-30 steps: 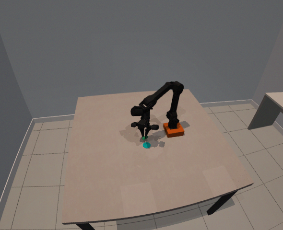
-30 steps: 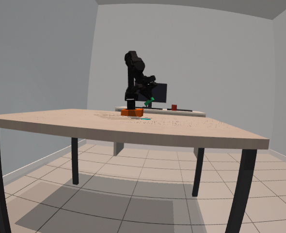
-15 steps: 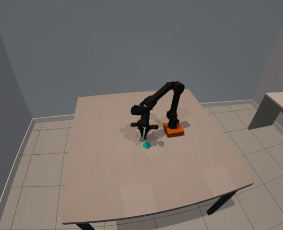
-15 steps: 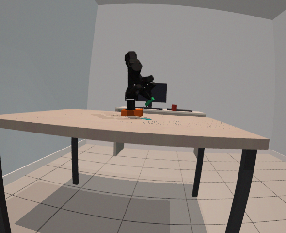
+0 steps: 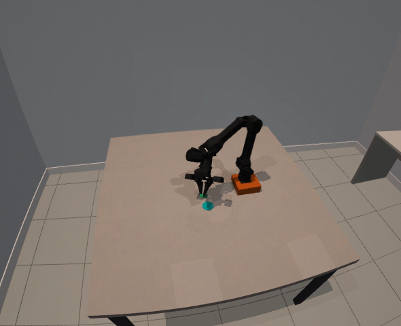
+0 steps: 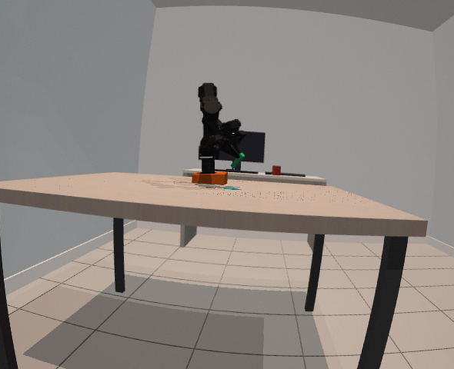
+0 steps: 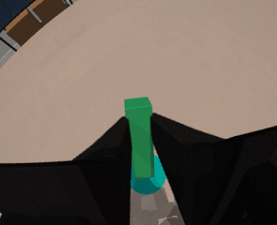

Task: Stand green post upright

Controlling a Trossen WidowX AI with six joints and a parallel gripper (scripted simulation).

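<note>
Right now the cyan circle is 40 mm behind my gripper tip, 30 mm to the right of it and 120 mm below it. Also, from my gripper tip: green post 10 mm behind, 10 mm to the right, 10 mm below.
</note>
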